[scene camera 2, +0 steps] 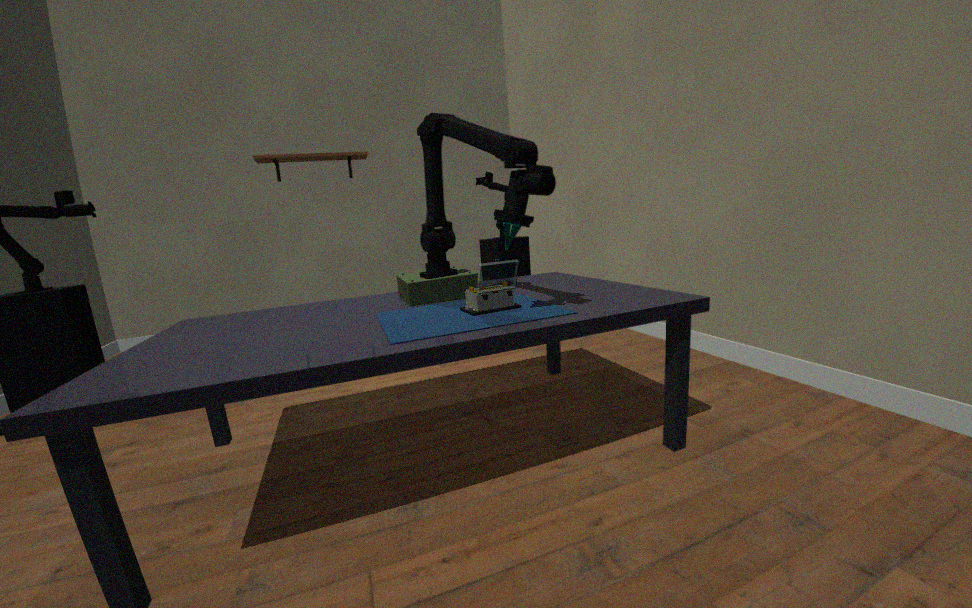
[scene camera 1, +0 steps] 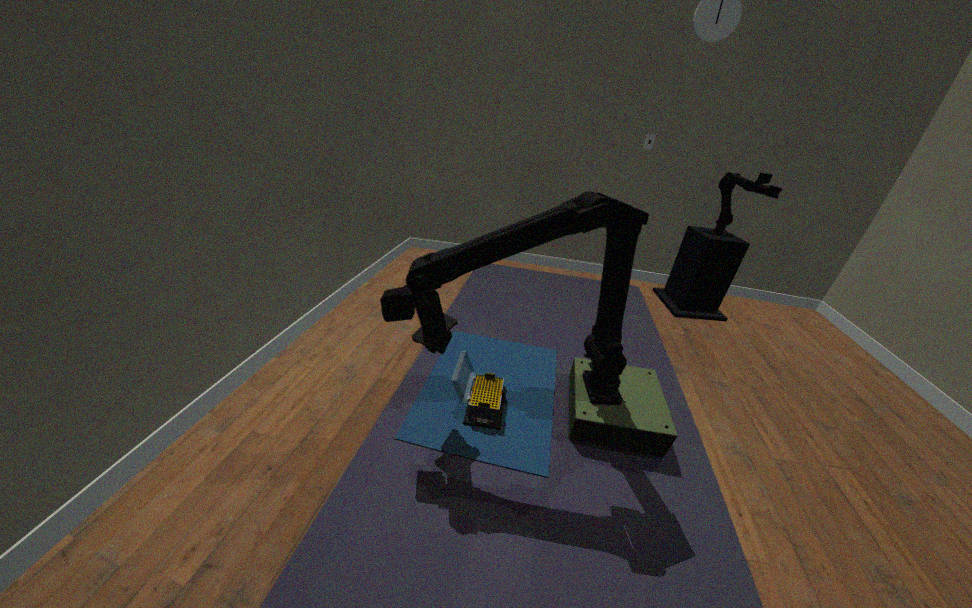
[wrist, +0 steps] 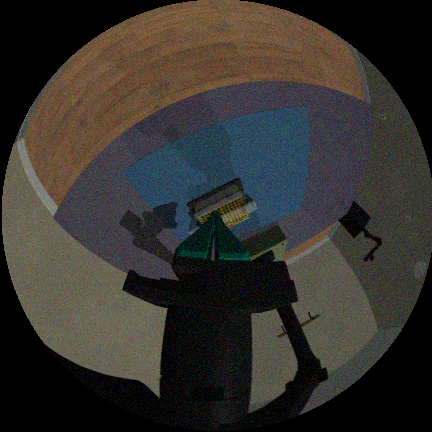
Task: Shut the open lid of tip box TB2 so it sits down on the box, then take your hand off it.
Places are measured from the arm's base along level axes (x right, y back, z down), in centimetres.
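Pixels of known places: gripper, fingertip midpoint: (scene camera 2: 506, 251) (scene camera 1: 441, 352) (wrist: 215, 214); arm's base at its link origin: (scene camera 2: 438, 275) (scene camera 1: 600, 388) (wrist: 260, 259).
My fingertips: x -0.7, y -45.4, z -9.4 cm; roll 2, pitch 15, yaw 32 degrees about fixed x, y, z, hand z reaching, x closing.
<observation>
Ahead of a thing's pixels: the offset from my fingertips to its top centre. Level surfaces: height alone.
The tip box TB2 {dx -1.3, dy +13.0, dz +11.0 cm} (scene camera 1: 485, 415) (scene camera 2: 491, 298) stands on the blue mat {dz +17.6 cm} (scene camera 1: 519, 444) (scene camera 2: 415, 326) (wrist: 275, 150). It has a pale and dark body with a yellow perforated rack (scene camera 1: 487, 391) (wrist: 231, 212) on top. Its clear, pale-edged lid {dx -0.7, dy +6.3, dz +2.2 cm} (scene camera 1: 462, 376) (scene camera 2: 498, 271) (wrist: 252, 205) stands open, roughly upright, along the side away from the arm's base. My gripper (scene camera 2: 507, 248) (wrist: 215, 214) is shut and empty, its teal fingers pointing down. In scene camera 2 the fingertips appear a little above the lid's top edge, apart from it. In scene camera 1 the fingers are hidden or too dark to see.
The arm stands on a green block (scene camera 1: 645, 405) (scene camera 2: 422, 288) beside the mat, on the purple table {dz +17.9 cm} (scene camera 1: 530, 566) (scene camera 2: 236, 351). A second small arm on a dark pedestal (scene camera 1: 706, 268) stands beyond the table. A wooden shelf (scene camera 2: 310, 157) hangs on the wall.
</observation>
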